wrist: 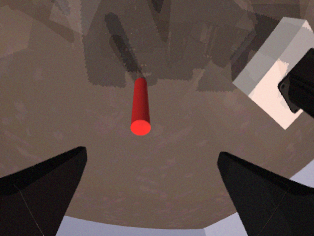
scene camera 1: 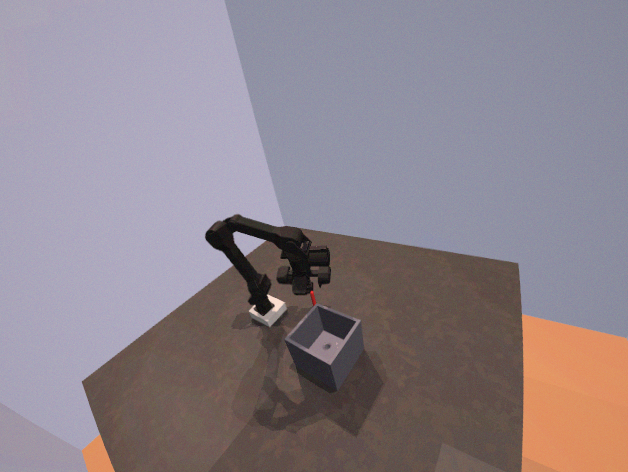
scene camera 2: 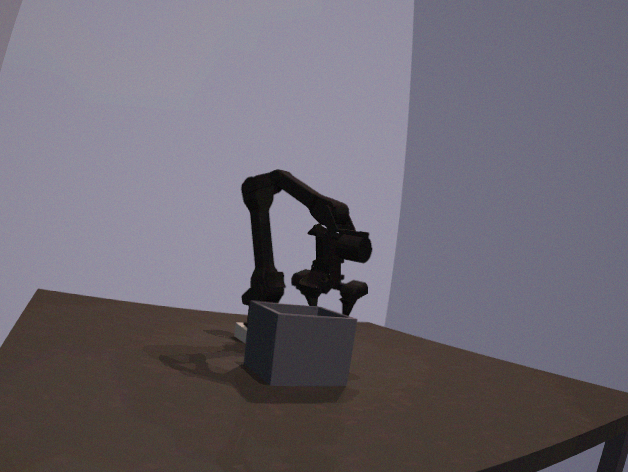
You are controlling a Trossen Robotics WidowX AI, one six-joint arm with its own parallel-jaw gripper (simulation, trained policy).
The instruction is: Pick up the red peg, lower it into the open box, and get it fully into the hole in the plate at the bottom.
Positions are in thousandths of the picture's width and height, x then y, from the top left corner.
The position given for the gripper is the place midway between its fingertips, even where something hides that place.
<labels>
gripper: wrist 492,667; scene camera 1 491,607; scene camera 2 525,673
grey box: scene camera 1 531,789; scene camera 2 456,732; not seen in the wrist view (out of frame)
</labels>
